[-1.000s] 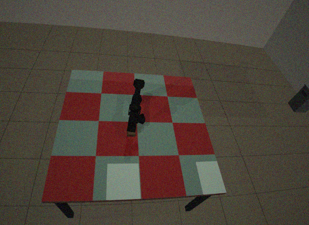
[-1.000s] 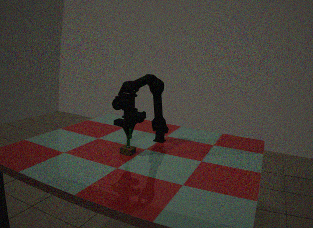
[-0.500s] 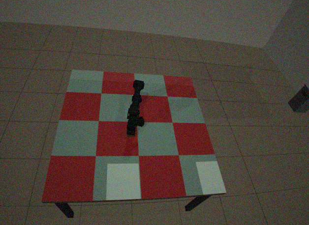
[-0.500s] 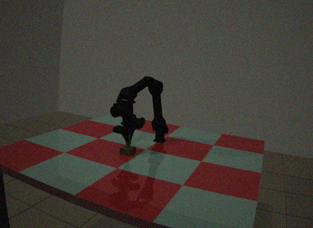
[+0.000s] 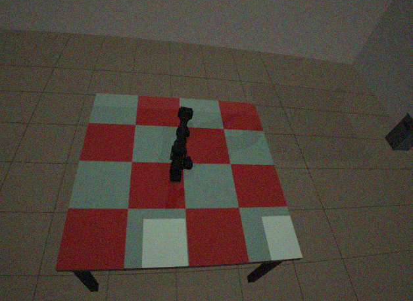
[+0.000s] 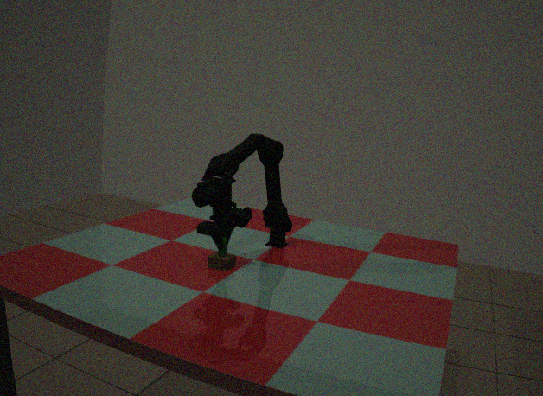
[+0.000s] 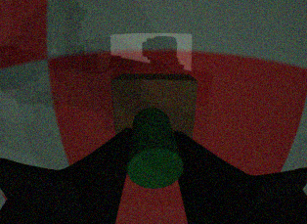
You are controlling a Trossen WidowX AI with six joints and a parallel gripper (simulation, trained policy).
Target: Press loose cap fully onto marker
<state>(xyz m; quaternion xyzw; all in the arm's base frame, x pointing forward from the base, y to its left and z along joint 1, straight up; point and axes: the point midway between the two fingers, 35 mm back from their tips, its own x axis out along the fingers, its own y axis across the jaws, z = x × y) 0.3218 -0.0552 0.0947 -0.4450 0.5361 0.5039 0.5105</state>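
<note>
My gripper tip is 1 cm below the green marker. From my gripper tip the other things lie so: green cap: 1 cm above; then brown holder block: 4 cm below.
</note>
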